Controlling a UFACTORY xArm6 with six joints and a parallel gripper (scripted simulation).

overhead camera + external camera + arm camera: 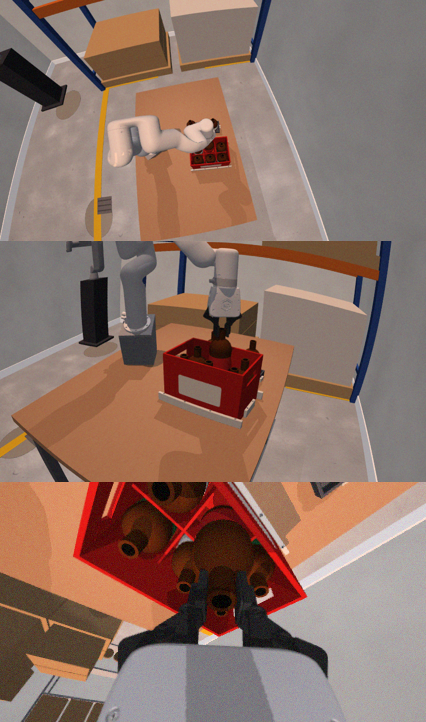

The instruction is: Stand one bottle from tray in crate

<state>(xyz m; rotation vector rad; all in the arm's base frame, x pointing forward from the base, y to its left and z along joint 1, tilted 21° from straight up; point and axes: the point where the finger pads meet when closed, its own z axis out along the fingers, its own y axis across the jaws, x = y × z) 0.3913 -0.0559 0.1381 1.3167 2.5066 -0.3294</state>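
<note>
The red crate lies 160 mm below my hand, 40 mm to the right of it and 10 mm behind it. From my hand the other things lie so: grey tray: 230 mm below, 200 mm to the left.
</note>
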